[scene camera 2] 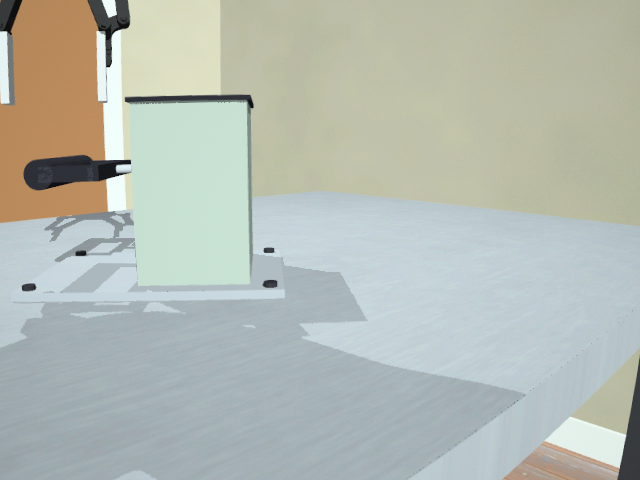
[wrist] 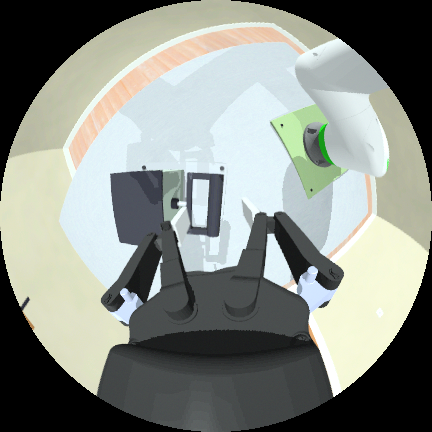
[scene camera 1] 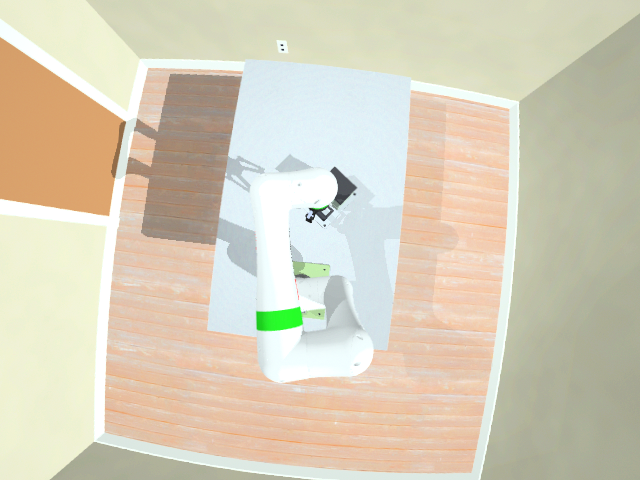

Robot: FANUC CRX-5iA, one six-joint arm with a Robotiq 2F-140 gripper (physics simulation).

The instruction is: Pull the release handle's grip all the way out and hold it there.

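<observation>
The release handle's black grip (scene camera 2: pixel 57 173) (wrist: pixel 215 205) is a rectangular frame with a thick round outer bar. It stands a short gap out from the pale green housing (scene camera 2: pixel 191 191), on a thin white rod (scene camera 2: pixel 124 168) (wrist: pixel 182 204). The housing's black lid (scene camera 1: pixel 343 184) (scene camera 2: pixel 191 98) (wrist: pixel 137 205) is higher than the grip. My gripper (scene camera 2: pixel 54 102) (wrist: pixel 214 210) is open and empty, pointing down above the grip and apart from it. In the wrist view one fingertip is on the housing side and the other beyond the outer bar. The arm partly hides the gripper and handle in scene camera 1.
The housing stands on a white baseplate (scene camera 2: pixel 206 295) with dark corner bolts, on the pale grey table (scene camera 1: pixel 320 113) (scene camera 2: pixel 465 289). The arm's base is on a light green plate (scene camera 1: pixel 312 269) (wrist: pixel 295 131). The white arm (scene camera 1: pixel 273 268) reaches over the table. A wall is at the table's far end.
</observation>
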